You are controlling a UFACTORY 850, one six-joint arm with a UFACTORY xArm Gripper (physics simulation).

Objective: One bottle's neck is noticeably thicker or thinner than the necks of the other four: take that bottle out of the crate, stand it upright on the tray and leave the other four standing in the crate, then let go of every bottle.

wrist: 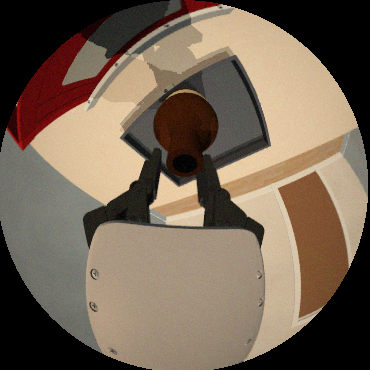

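A brown bottle [185,122] with a pale band low on its body stands upright on the dark grey tray [245,117], its open mouth towards the camera. My gripper [179,161] is open, with one finger on each side of the bottle's neck and a small gap showing at each side. The bottle hides part of the tray. The crate and the other four bottles cannot be made out in this view.
The tray lies on a light wooden table top [295,85]. A red object [50,102] with grey panels is at the upper left, beside a pale curved strip with screws. A cabinet with a brown panel [315,245] is below the table edge at the right.
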